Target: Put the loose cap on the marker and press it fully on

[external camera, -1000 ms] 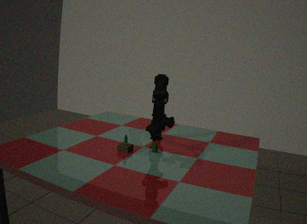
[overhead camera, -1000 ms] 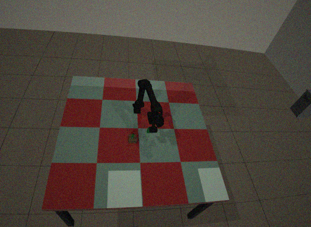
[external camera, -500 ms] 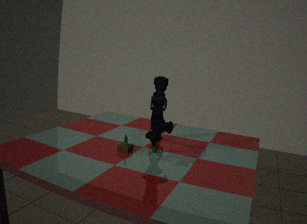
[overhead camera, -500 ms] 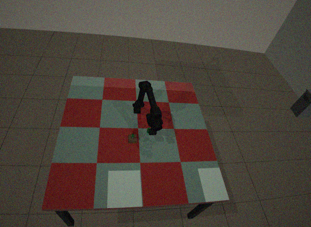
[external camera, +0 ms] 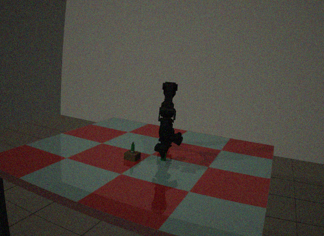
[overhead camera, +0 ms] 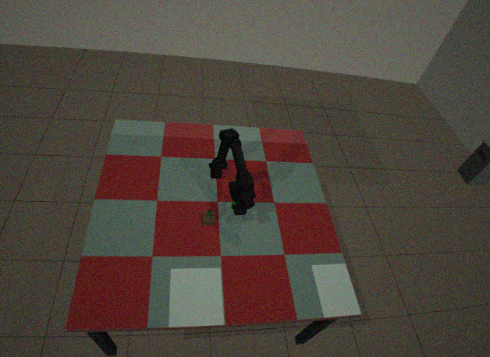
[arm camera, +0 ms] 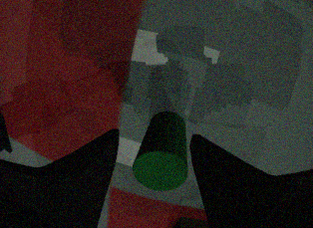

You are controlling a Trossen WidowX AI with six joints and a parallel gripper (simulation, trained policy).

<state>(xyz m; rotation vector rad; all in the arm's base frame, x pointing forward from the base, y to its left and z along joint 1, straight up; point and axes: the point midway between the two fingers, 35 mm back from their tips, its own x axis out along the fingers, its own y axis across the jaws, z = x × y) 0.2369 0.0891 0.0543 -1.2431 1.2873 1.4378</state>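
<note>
Now: the green marker 14 cm to the right of my gripper tip, 9 cm ahead of it and 5 cm above it. Also, from my gripper tip: green cap: 1 cm ahead; then brown holder block: 14 cm to the right, 9 cm ahead.
</note>
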